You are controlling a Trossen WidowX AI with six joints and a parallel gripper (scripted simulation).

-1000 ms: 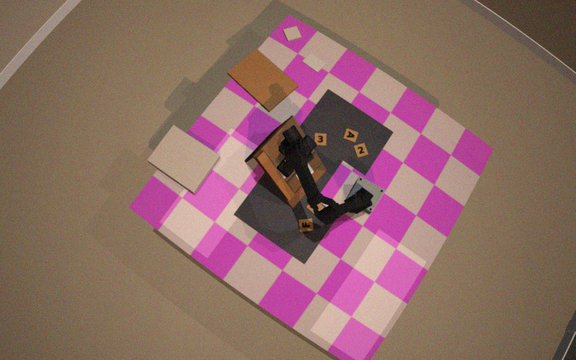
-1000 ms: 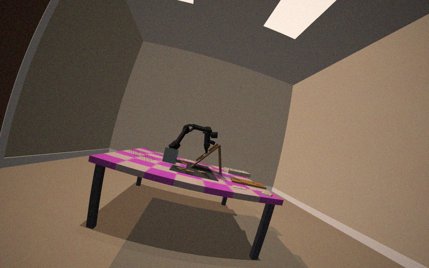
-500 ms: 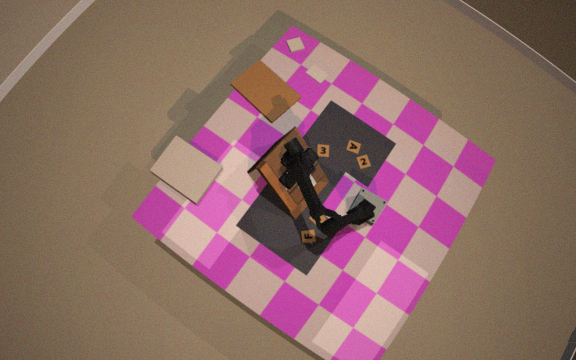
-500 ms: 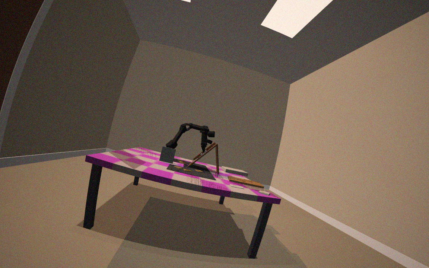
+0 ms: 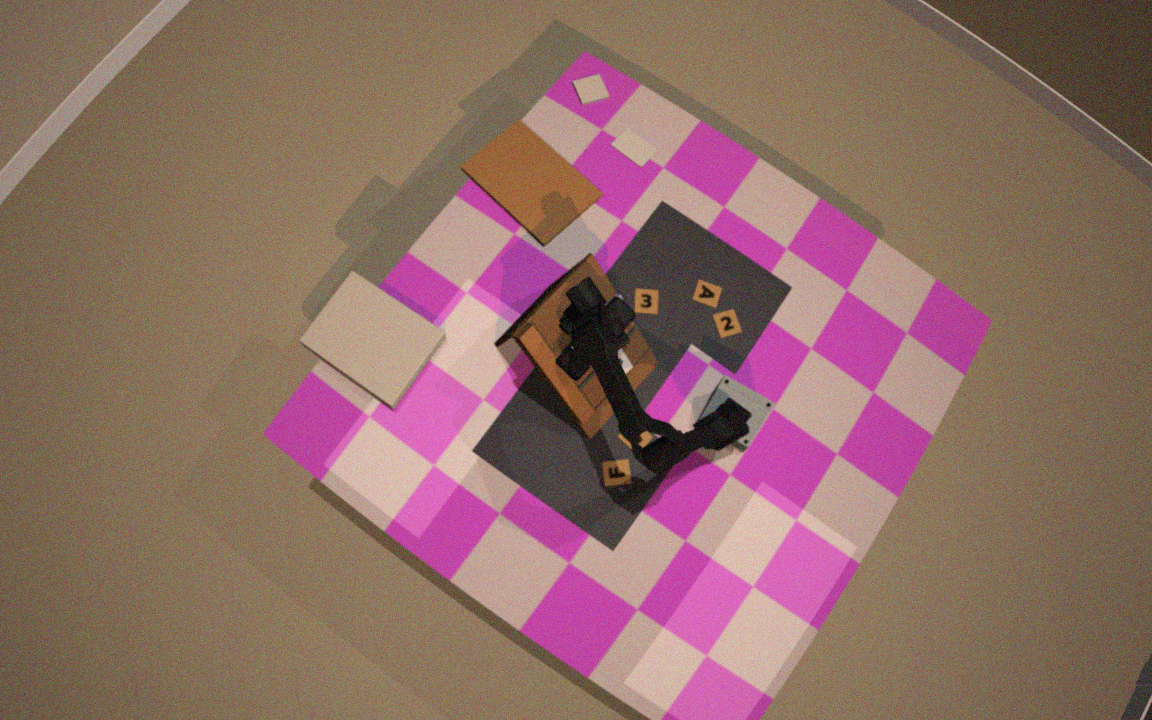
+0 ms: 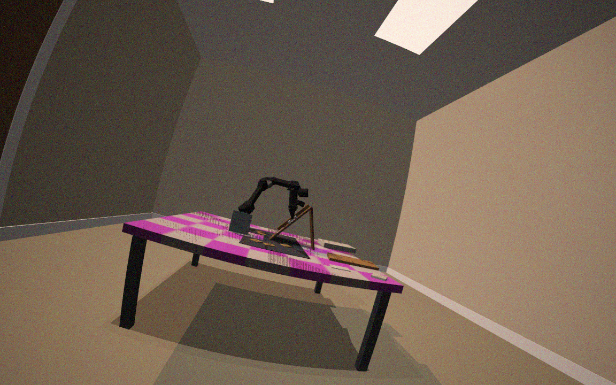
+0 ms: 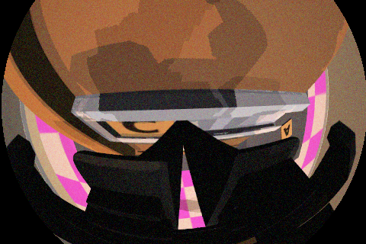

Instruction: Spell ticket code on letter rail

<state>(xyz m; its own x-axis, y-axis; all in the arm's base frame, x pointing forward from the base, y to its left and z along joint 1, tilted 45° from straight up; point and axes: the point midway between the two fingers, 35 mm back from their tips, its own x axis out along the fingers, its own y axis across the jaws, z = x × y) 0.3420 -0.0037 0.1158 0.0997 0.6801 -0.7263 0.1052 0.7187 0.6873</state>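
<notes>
My gripper tip is now 3 cm to the right of the c tile and 1 cm short of it. Also, from my gripper tip: white ticket 9 cm below, 6 cm behind, 2 cm to the right; 3 tile 22 cm to the right, 16 cm below, 3 cm behind; v tile 19 cm behind, 16 cm below, 7 cm to the left.
</notes>
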